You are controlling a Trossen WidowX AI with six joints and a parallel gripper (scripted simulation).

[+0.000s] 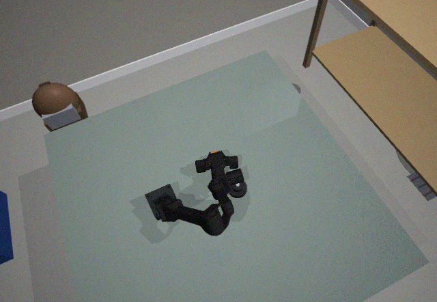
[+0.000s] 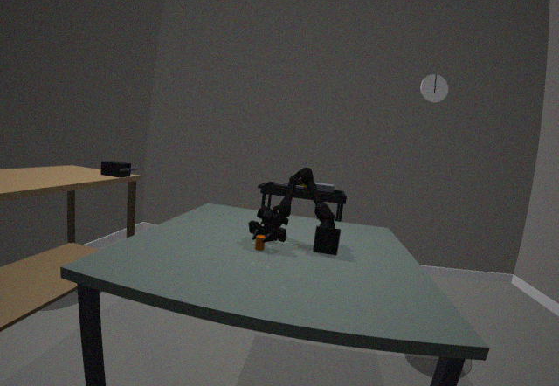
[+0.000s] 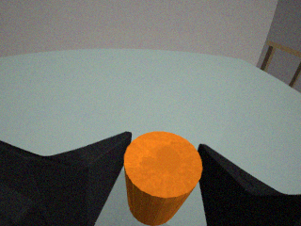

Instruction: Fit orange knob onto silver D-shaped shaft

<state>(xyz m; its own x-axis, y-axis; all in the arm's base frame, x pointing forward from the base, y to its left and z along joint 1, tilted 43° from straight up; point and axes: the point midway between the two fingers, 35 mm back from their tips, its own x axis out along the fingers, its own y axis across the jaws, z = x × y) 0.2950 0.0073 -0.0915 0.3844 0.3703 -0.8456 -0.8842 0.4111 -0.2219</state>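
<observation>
The orange knob is 20 mm to the right of my gripper tip and 10 mm behind it. Round my gripper tip: dark round pedestal 190 mm to the right, 20 mm below, 10 mm behind.
</observation>
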